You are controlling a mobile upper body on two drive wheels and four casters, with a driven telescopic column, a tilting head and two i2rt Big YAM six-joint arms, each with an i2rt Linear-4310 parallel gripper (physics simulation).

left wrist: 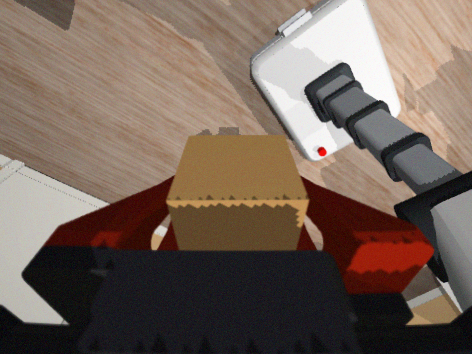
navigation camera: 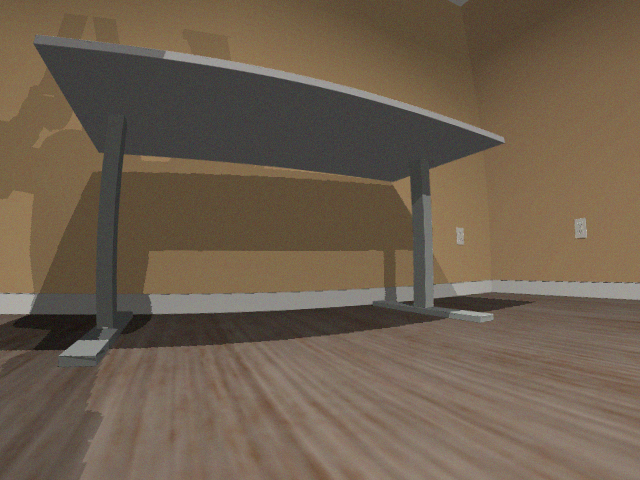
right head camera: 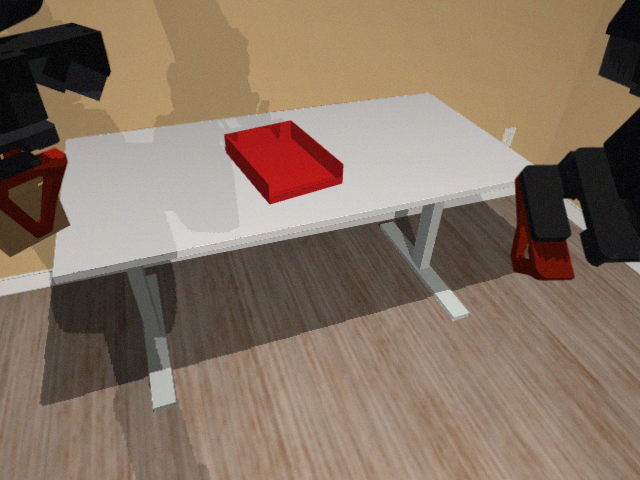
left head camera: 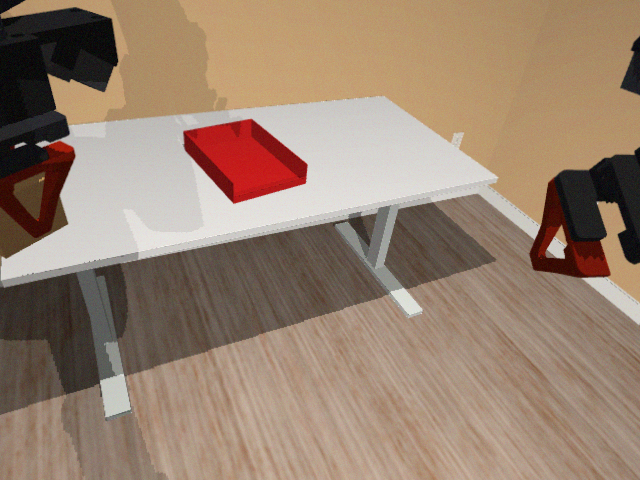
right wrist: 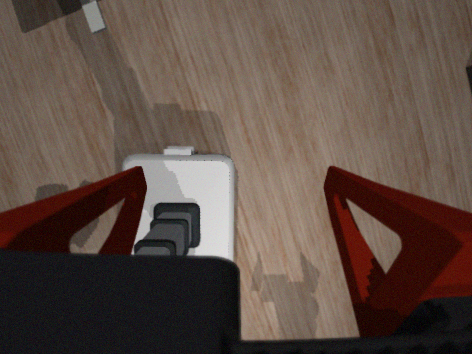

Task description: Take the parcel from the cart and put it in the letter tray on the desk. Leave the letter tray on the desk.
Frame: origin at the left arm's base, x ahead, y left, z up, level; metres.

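Seen in the pictures: left gripper, fingertip midpoint: [left wrist: 236, 177] [right head camera: 29, 223] [left head camera: 22, 222]; right gripper, fingertip midpoint: [right head camera: 579, 261] [left head camera: 589, 260] [right wrist: 235, 176].
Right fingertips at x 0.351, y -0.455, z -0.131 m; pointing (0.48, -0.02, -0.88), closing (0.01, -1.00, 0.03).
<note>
A point is followed by its place in that frame.
The brown box-shaped parcel [left head camera: 15, 240] {x 0.408, y -0.009, z -0.168 m} [right head camera: 15, 242] {x 0.406, y -0.007, z -0.168 m} [left wrist: 237, 167] {x 0.458, y -0.015, z -0.148 m} is between the red fingers of my left gripper [left head camera: 38, 227] {x 0.440, y -0.001, z -0.173 m} [right head camera: 36, 227] {x 0.440, y -0.001, z -0.173 m} [left wrist: 236, 177] {x 0.440, y -0.001, z -0.173 m}, which is shut on it, at the left of both head views. In the left wrist view the parcel appears over the floor, beside the desk [left head camera: 361, 139] {x 1.677, y -0.603, z -0.687 m} [right head camera: 392, 139] {x 1.661, y -0.564, z -0.687 m} [left wrist: 40, 215] [navigation camera: 258, 103] {x 1.240, y -0.116, z -0.712 m}. The red letter tray [left head camera: 248, 160] {x 1.472, y -0.177, z -0.685 m} [right head camera: 284, 165] {x 1.445, y -0.171, z -0.685 m} lies empty on the desk, right of the parcel. My right gripper [left head camera: 568, 266] {x 0.351, y -0.455, z -0.131 m} [right head camera: 542, 268] [right wrist: 235, 176] {x 0.351, y -0.455, z -0.131 m} is wide open and empty, at the right. The cart does not show.
The desk's legs [left head camera: 382, 237] {x 1.699, y -0.791, z -1.185 m} [right head camera: 429, 237] {x 1.700, y -0.802, z -1.185 m} [navigation camera: 421, 237] {x 1.714, y -0.784, z -1.072 m} stand on long feet. A tan wall [left head camera: 310, 51] {x 2.048, y -0.419, z -0.484 m} [navigation camera: 310, 217] {x 2.011, y -0.309, z -0.944 m} is behind the desk. My white base [left wrist: 345, 40] {x 0.172, y -0.359, z -1.147 m} [right wrist: 212, 195] {x 0.140, y -0.387, z -1.147 m} and grey column [left wrist: 375, 125] {x 0.050, y -0.217, z -0.692 m} show below the wrists.
</note>
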